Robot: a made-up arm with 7 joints. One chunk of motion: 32 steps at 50 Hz.
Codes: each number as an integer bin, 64 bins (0 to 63) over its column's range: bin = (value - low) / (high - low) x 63, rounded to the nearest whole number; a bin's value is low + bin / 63 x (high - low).
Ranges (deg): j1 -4..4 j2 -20..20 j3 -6..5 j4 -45..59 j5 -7..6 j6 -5..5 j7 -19..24
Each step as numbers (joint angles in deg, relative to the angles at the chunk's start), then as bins.
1 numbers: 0.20 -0.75 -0.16 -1.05 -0.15 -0.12 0.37
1 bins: 33 30 33 27 33 31 28
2 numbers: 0.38 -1.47 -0.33 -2.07 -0.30 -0.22 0.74
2 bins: 34 29 32 26 32 30 29
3 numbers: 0.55 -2.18 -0.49 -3.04 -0.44 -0.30 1.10
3 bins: 36 28 32 25 32 30 29
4 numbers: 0.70 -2.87 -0.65 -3.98 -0.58 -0.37 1.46
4 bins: 37 27 31 25 31 29 30
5 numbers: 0.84 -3.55 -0.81 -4.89 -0.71 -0.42 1.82
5 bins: 38 26 30 24 30 29 31
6 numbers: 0.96 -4.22 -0.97 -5.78 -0.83 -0.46 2.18
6 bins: 39 25 29 24 30 29 31
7 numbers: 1.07 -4.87 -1.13 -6.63 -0.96 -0.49 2.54
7 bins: 40 24 28 23 29 28 32
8 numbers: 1.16 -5.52 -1.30 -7.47 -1.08 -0.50 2.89
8 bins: 41 23 27 23 29 28 32
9 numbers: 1.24 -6.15 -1.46 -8.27 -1.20 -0.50 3.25
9 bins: 41 22 26 22 28 28 33
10 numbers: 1.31 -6.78 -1.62 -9.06 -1.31 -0.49 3.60
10 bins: 42 21 25 22 28 28 33
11 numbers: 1.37 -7.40 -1.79 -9.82 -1.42 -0.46 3.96
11 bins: 42 20 24 21 27 29 34
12 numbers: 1.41 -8.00 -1.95 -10.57 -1.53 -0.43 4.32
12 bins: 43 19 23 21 27 29 34
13 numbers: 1.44 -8.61 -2.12 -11.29 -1.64 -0.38 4.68
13 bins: 43 18 22 20 26 29 35
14 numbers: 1.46 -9.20 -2.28 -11.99 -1.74 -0.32 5.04
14 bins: 43 17 21 20 25 29 35
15 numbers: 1.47 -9.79 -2.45 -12.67 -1.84 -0.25 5.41
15 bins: 43 16 20 20 25 30 36
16 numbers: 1.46 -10.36 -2.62 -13.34 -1.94 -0.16 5.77
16 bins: 43 15 19 19 25 30 36
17 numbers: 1.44 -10.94 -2.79 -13.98 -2.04 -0.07 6.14
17 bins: 43 14 18 19 24 31 37
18 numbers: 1.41 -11.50 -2.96 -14.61 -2.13 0.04 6.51
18 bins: 43 13 17 18 24 32 37
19 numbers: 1.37 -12.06 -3.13 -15.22 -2.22 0.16 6.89
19 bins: 42 13 16 18 23 33 38
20 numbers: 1.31 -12.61 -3.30 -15.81 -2.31 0.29 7.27
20 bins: 42 12 15 18 23 33 38
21 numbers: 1.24 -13.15 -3.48 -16.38 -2.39 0.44 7.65
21 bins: 41 11 14 17 22 34 39
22 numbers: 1.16 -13.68 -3.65 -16.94 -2.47 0.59 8.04
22 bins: 41 10 13 17 22 35 40
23 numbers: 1.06 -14.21 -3.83 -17.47 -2.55 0.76 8.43
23 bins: 40 9 12 17 22 36 40
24 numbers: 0.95 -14.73 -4.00 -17.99 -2.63 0.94 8.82
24 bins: 39 8 11 16 21 37 41
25 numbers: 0.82 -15.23 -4.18 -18.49 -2.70 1.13 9.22
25 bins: 38 8 10 16 21 39 41
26 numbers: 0.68 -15.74 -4.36 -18.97 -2.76 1.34 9.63
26 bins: 37 7 9 16 21 40 42
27 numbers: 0.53 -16.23 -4.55 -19.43 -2.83 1.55 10.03
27 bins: 36 6 8 15 20 41 43
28 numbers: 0.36 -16.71 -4.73 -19.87 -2.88 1.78 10.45
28 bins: 34 5 7 15 20 43 43
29 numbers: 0.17 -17.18 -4.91 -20.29 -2.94 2.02 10.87
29 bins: 33 4 6 15 20 44 44
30 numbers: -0.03 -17.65 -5.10 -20.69 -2.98 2.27 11.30
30 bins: 31 4 5 15 19 46 44
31 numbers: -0.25 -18.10 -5.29 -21.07 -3.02 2.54 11.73
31 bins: 30 3 4 14 19 48 45
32 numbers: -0.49 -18.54 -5.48 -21.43 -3.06 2.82 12.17
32 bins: 28 2 3 14 19 49 46
